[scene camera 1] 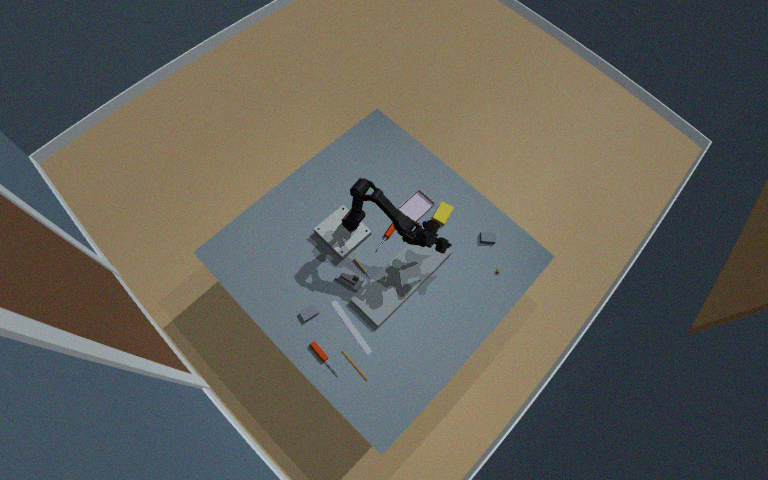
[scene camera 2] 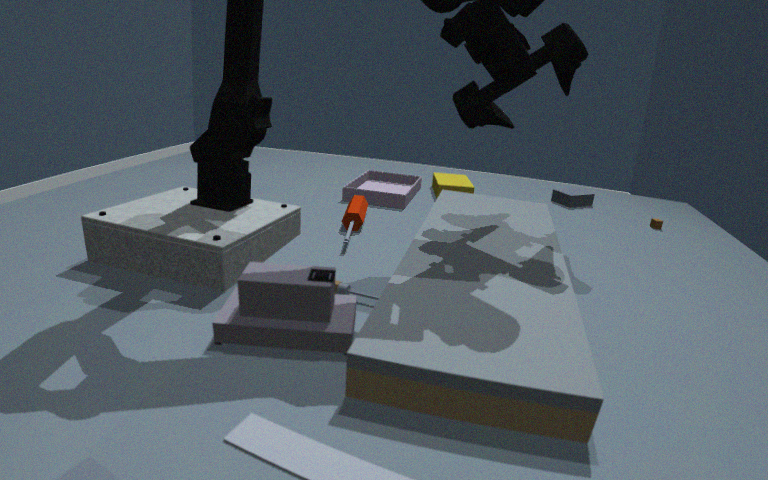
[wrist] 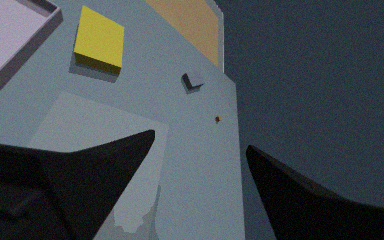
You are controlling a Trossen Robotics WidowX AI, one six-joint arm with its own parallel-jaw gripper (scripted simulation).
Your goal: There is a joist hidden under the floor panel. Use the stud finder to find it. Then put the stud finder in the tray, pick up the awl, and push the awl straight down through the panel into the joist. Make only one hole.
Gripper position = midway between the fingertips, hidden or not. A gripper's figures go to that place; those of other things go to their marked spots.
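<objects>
A pale tray (scene camera 2: 389,189) is 920 mm from the lens, while the gripper (scene camera 2: 539,110) is 730 mm from the lens. An orange-handled screwdriver (scene camera 2: 353,218) sits 690 mm from the lens, and a stud finder (scene camera 2: 294,307) 400 mm from the lens. The marked spots on the screwdriver and the stud finder are 310 mm apart.
</objects>
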